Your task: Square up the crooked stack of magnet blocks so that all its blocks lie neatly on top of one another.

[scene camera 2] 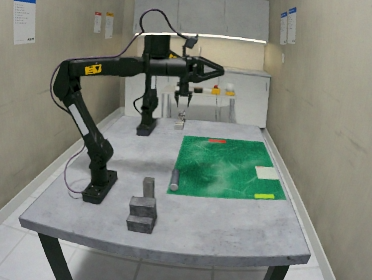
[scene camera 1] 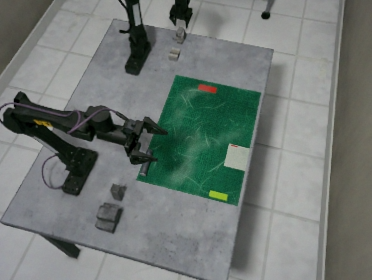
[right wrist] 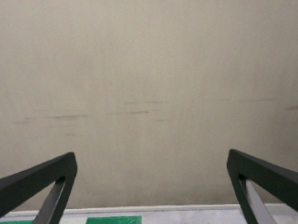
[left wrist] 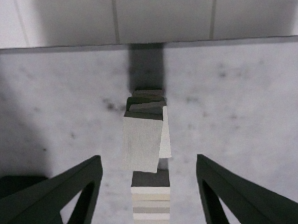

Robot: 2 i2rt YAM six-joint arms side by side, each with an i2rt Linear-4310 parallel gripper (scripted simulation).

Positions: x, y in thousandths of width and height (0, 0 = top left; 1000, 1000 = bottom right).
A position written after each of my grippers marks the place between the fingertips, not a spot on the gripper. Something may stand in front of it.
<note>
I see my left gripper (left wrist: 498, 730), my right gripper (scene camera 1: 437, 523) and a green mat (scene camera 1: 566, 452).
The green mat also shows in scene camera 2 (scene camera 2: 563, 598). My right gripper shows as well in scene camera 2 (scene camera 2: 603, 252) and in the right wrist view (right wrist: 505, 708). The left wrist view misses the green mat: it is out of frame.
</note>
